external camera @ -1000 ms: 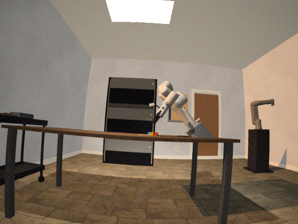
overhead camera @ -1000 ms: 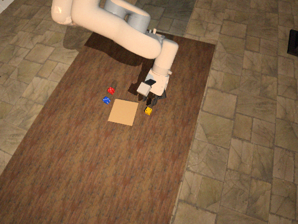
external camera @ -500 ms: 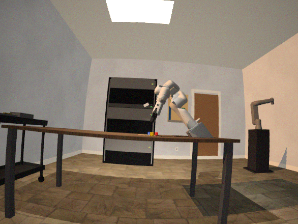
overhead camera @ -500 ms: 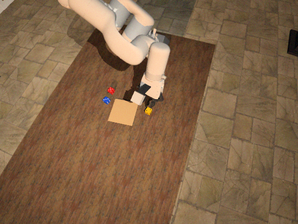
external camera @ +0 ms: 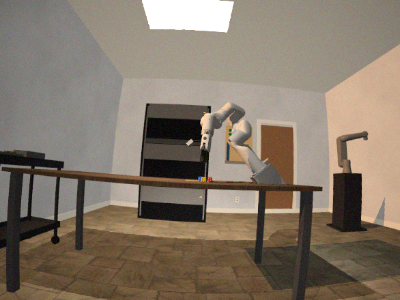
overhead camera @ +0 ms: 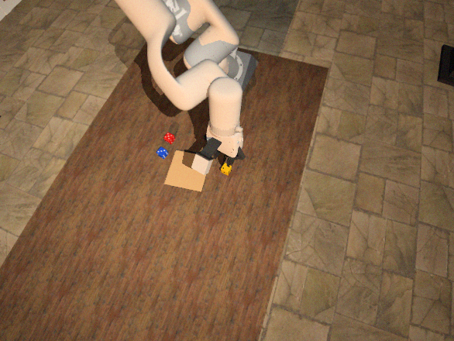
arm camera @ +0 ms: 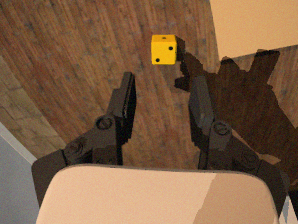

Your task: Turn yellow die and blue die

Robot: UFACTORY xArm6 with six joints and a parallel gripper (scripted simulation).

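The yellow die lies 1 cm behind my hand and 12 cm below it. The rest, counted from my hand: red die (4 cm behind, 26 cm to the right, 12 cm below); then tan mat (5 cm ahead, 13 cm to the right, 13 cm below); then blue die (3 cm ahead, 25 cm to the right, 12 cm below).
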